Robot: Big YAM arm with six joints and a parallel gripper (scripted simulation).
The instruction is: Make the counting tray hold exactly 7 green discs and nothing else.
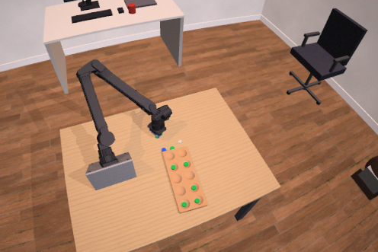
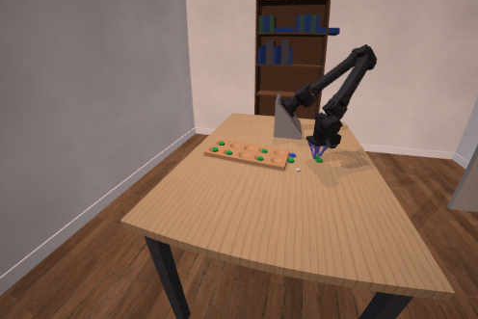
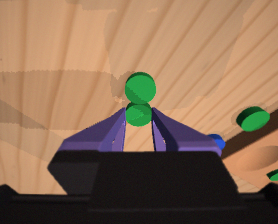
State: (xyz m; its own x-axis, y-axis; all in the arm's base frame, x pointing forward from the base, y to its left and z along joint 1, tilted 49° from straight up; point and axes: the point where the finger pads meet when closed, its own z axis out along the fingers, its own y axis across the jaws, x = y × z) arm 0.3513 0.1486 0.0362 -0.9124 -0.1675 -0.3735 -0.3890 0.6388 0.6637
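My hand is 320 mm to the left of the wooden counting tray. Round my hand: blue disc: 10 mm behind, 110 mm to the right, 10 mm below; then white piece: 110 mm ahead, 100 mm to the right, 10 mm below.
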